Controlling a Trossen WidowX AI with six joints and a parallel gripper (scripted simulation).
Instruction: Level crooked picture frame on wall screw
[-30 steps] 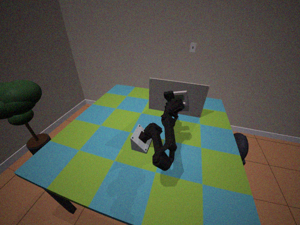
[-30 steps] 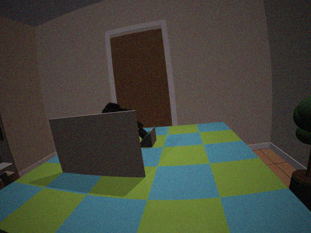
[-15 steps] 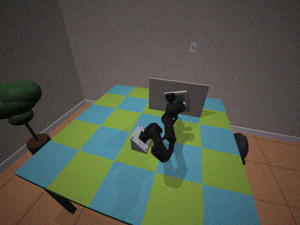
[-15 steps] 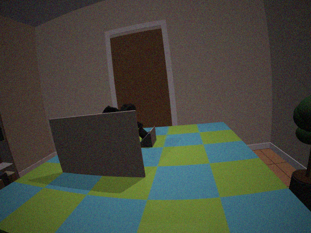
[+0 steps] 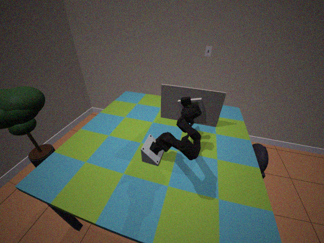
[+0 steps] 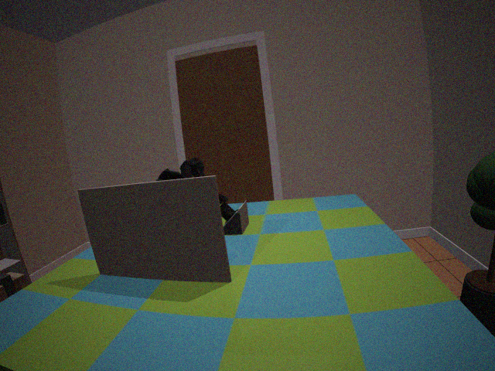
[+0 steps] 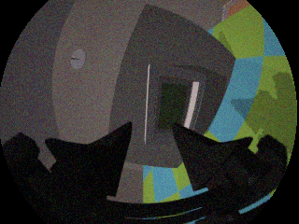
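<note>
The picture frame lies 8 cm ahead of my gripper tip, 6 cm below it and 1 cm to the right of it.
</note>
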